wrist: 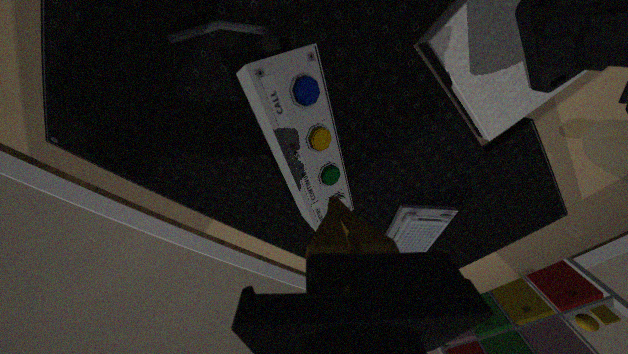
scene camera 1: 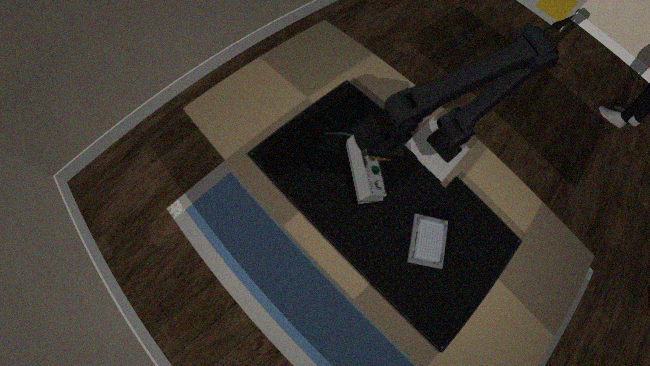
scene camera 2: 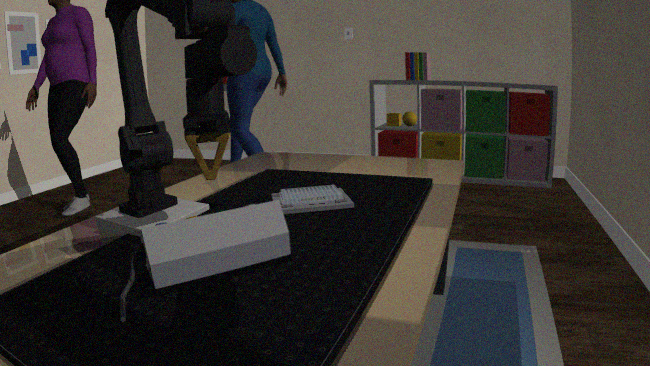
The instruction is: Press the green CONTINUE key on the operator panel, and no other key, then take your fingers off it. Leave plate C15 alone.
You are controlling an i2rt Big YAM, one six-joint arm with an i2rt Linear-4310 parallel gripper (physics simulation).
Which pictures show the white well plate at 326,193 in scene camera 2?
The wrist view, scene camera 1 and scene camera 2: all of them.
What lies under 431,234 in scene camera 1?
A white well plate.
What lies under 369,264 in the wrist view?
My gripper.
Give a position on a button box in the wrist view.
268,83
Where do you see a button box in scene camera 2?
At 180,251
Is my gripper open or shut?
Shut.
